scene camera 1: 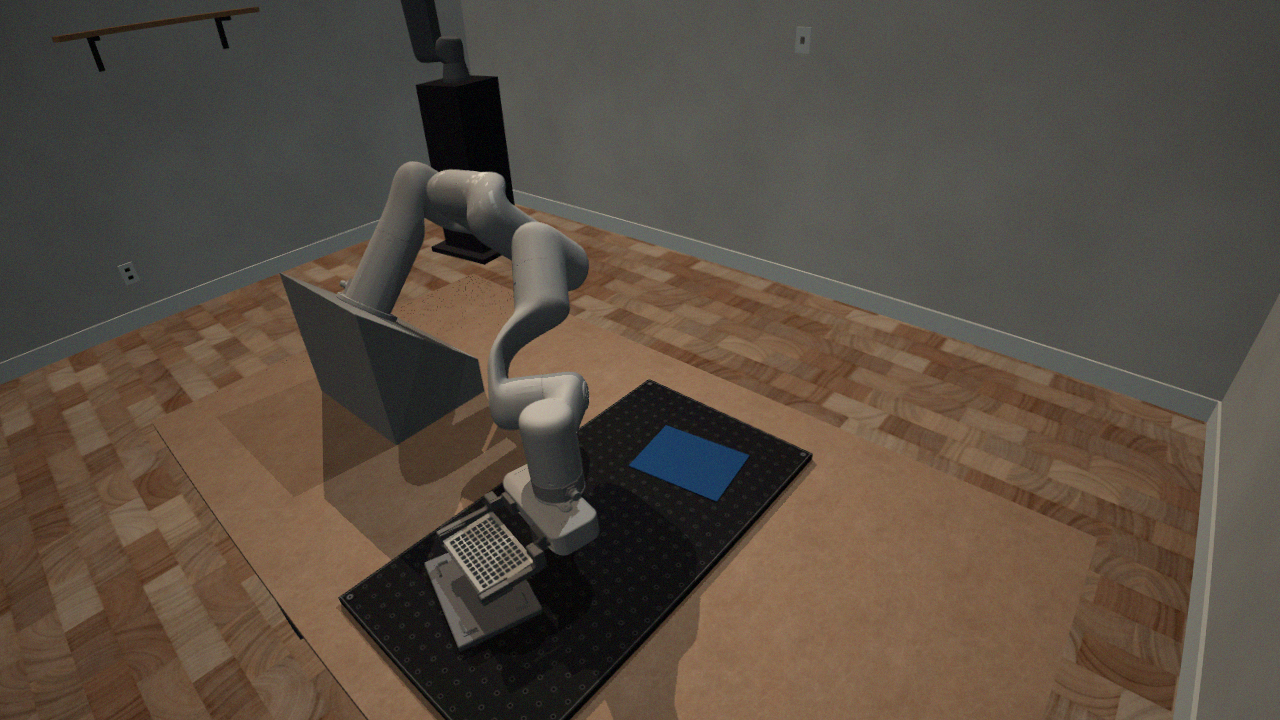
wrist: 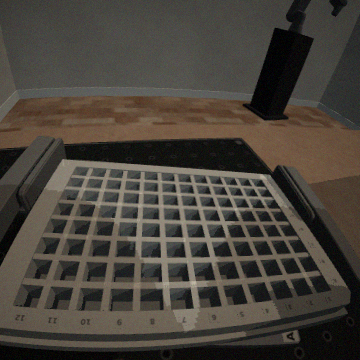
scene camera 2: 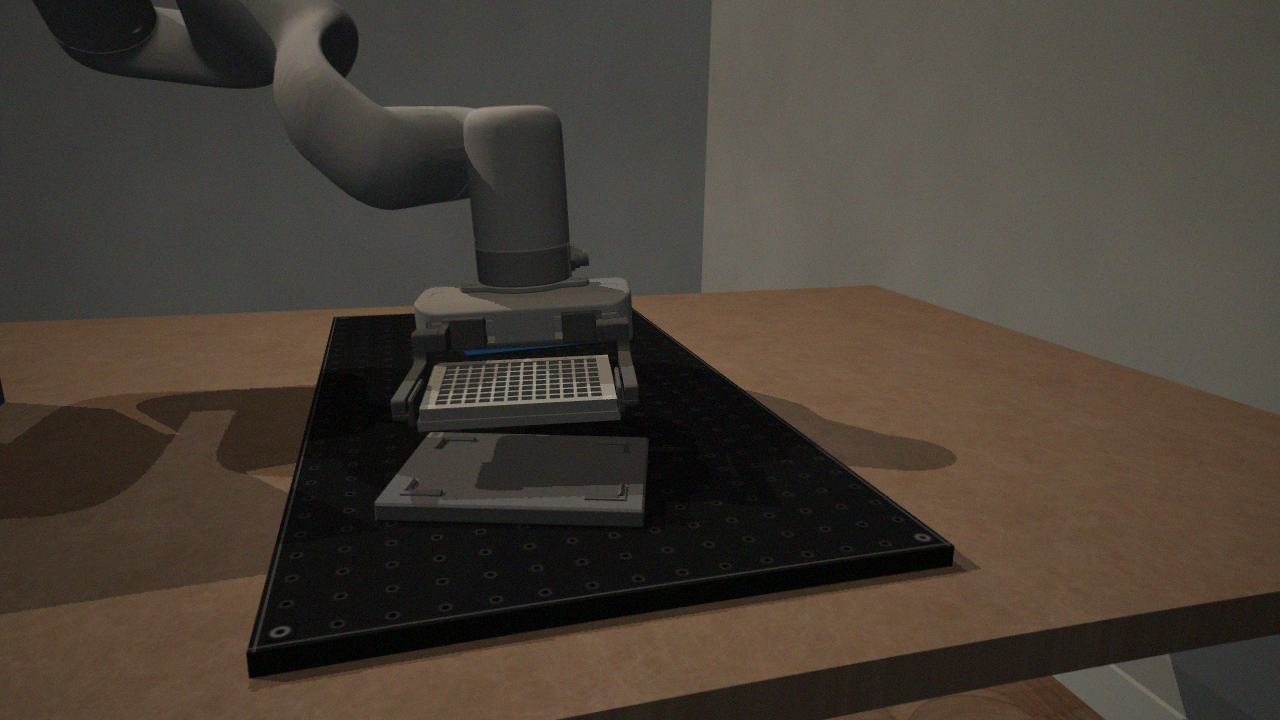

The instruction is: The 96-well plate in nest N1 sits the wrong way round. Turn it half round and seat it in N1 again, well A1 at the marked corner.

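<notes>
The white 96-well plate point(scene camera 1: 488, 552) point(scene camera 2: 520, 385) point(wrist: 175, 260) is held roughly level in the air. My gripper point(scene camera 1: 494, 542) point(scene camera 2: 518, 394) point(wrist: 170, 185) is shut on it, one finger at each short end. The grey nest N1 point(scene camera 1: 496, 617) point(scene camera 2: 510, 505) lies below, with its corner brackets showing and no plate in it. The plate hangs above its back part in scene camera 2, apart from it, and shades it. In the wrist view, column numbers run from 12 at left to 1 at right along the near edge; a label "A" point(wrist: 291, 336) shows below the near right corner.
The nest is on a black perforated board point(scene camera 1: 626, 573) point(scene camera 2: 733, 510). A blue rectangle point(scene camera 1: 689, 462) point(scene camera 2: 523, 348) lies farther back on it. The arm's grey angled base point(scene camera 1: 358, 367) stands behind left. A black pillar point(scene camera 1: 465, 134) point(wrist: 282, 75) stands beyond the table.
</notes>
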